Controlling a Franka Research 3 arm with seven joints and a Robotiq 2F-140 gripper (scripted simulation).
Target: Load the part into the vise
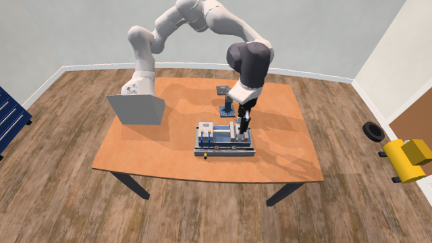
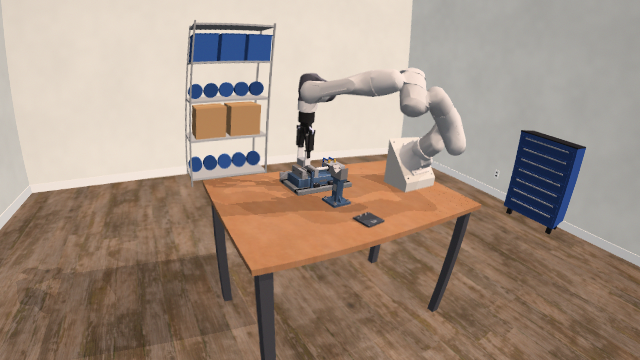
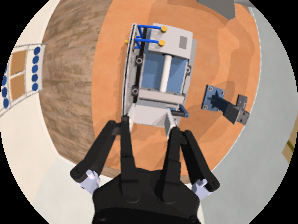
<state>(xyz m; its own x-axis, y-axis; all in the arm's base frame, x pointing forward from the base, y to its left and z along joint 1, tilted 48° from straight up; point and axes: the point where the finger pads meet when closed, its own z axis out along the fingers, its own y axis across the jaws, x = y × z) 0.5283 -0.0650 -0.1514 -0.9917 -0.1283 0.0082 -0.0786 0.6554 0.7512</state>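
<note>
Now: the part 30 mm below my hand. Also, from my hand: fixed jaw (30 mm ahead, 20 mm to the left, 60 mm below); then air cylinder (160 mm behind, 10 mm to the left, 60 mm below); then vise (70 mm behind, 20 mm to the left, 100 mm below).
</note>
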